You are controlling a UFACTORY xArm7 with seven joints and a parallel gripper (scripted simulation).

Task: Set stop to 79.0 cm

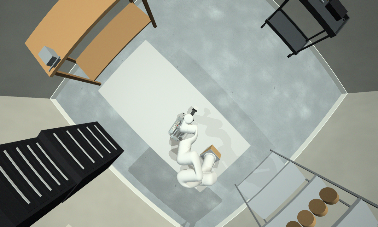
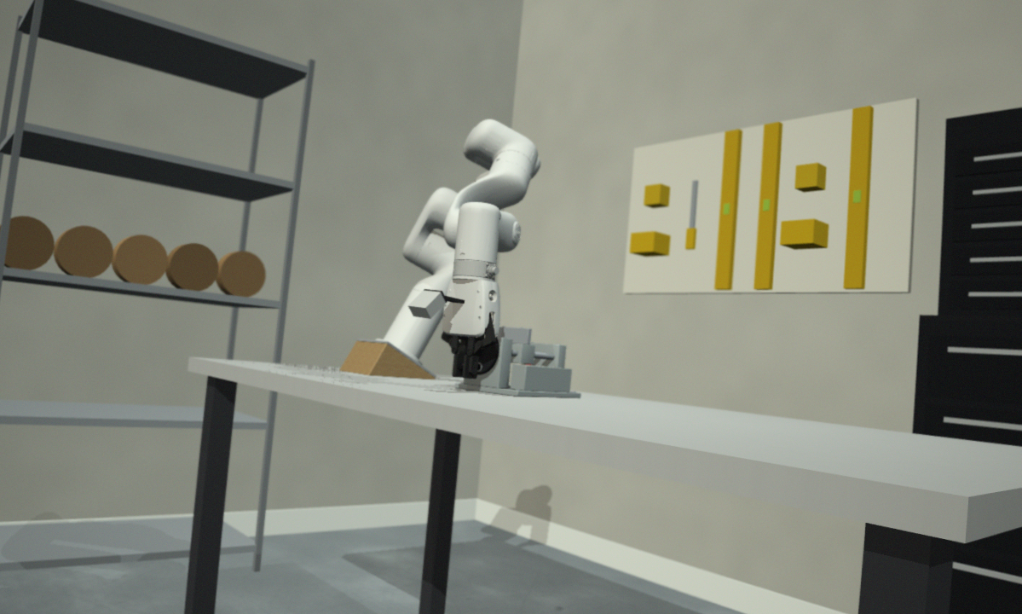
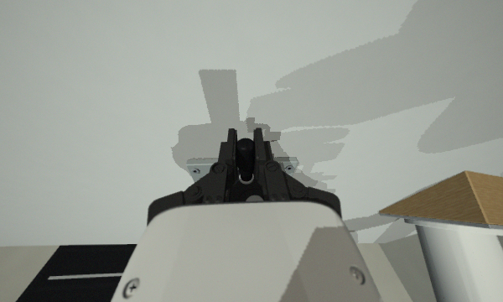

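My gripper is now 10 mm past the black handwheel, 20 mm to the right of it and 10 mm below it.
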